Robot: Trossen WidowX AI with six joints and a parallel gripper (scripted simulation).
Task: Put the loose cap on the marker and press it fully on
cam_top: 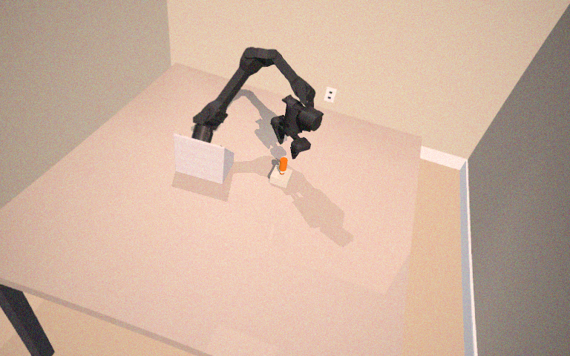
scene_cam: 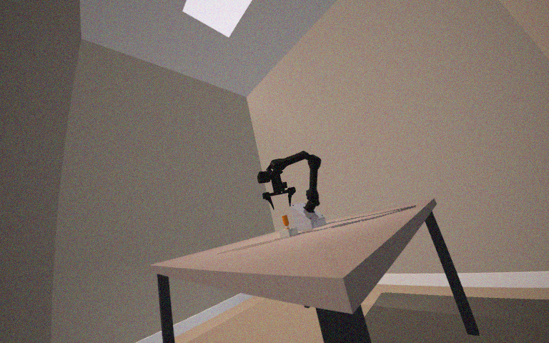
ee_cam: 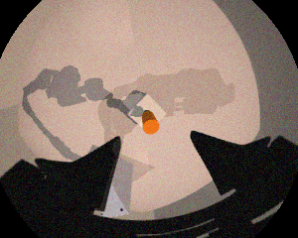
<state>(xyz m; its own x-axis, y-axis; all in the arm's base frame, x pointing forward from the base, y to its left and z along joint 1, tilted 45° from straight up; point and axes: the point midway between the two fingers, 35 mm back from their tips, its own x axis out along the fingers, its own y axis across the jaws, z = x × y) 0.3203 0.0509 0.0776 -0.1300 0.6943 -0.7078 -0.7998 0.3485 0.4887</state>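
The orange cap is 70 mm below my gripper tip. Round my gripper tip: holder block 130 mm below.
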